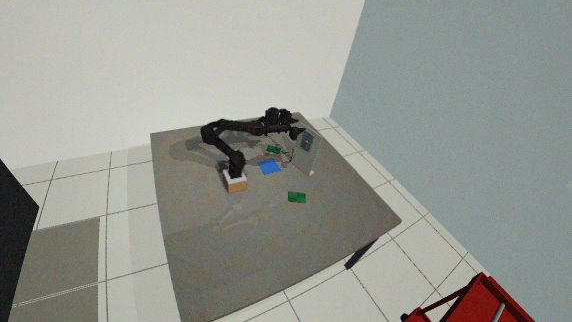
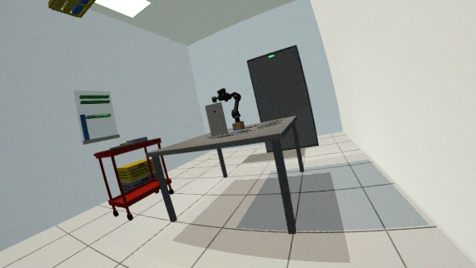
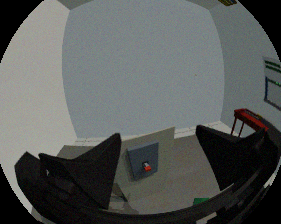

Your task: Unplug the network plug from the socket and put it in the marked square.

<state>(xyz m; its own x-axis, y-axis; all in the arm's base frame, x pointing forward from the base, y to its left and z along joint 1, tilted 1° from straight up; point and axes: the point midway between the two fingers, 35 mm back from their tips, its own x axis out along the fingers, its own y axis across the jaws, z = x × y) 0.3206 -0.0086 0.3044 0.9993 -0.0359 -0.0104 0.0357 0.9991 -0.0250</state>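
Now: the red plug 140 mm below my gripper tip, 80 mm ahead of it and 20 mm to the left of it. From my gripper tip the other things lie so: upright grey panel (240 mm below, 100 mm ahead, 20 mm to the left); blue marked square (390 mm below, 100 mm to the left, 100 mm behind).
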